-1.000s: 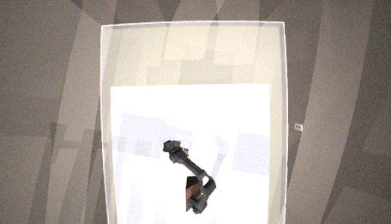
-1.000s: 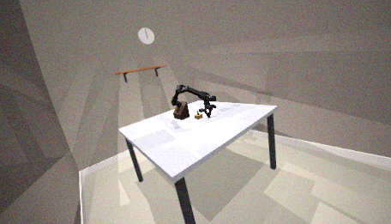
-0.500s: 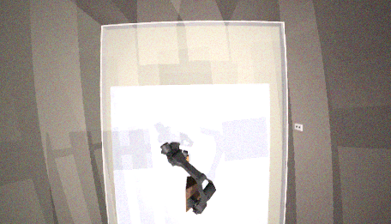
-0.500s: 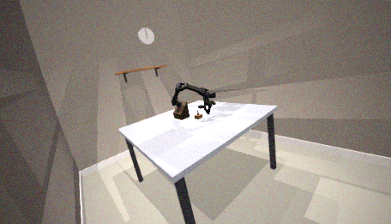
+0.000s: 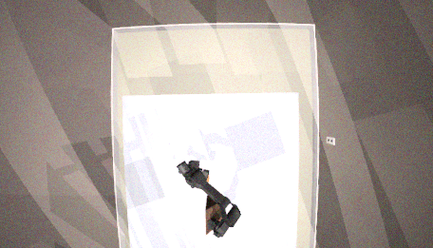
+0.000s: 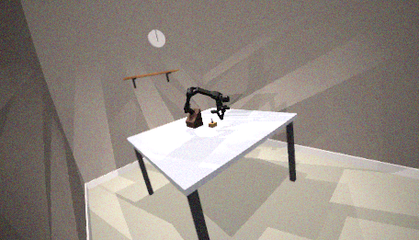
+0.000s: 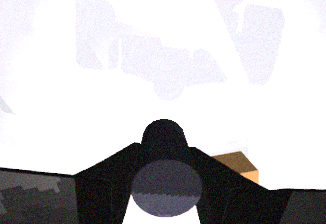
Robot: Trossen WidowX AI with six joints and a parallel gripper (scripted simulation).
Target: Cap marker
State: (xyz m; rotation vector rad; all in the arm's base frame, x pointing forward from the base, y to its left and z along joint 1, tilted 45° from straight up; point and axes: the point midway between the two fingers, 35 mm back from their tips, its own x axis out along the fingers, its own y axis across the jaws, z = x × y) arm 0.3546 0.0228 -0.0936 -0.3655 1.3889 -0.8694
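My gripper tip is 100 mm past the holder block, 50 mm to the left of it and 60 mm above it. Also, from my gripper tip: dark marker cap: 10 mm above.
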